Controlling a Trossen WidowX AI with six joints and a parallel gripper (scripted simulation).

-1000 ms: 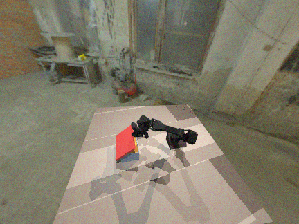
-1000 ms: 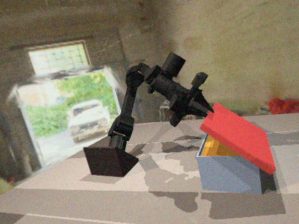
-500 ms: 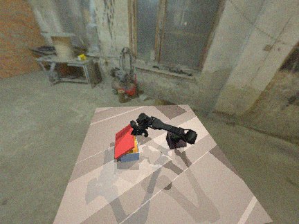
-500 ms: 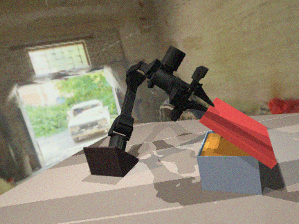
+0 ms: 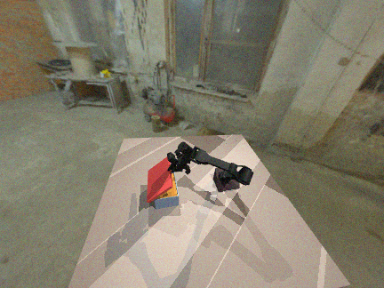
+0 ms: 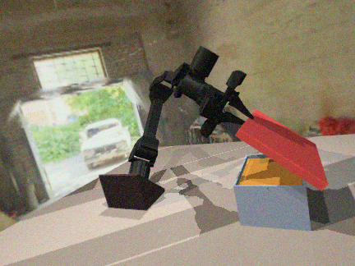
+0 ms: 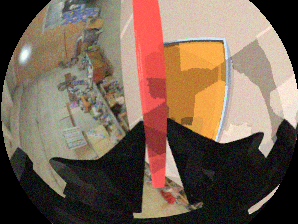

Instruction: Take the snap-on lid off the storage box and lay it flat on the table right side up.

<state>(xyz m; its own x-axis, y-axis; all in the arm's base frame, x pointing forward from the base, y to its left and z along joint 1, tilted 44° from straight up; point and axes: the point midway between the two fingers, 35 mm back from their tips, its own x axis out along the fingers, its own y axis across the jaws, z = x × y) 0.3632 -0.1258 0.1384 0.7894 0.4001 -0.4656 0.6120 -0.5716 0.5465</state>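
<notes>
Now: gripper tip 70 mm short of the red lid, 10 mm to the left of it and 50 mm above it. Round my gripper tip: storage box 30 mm ahead, 180 mm below.
</notes>
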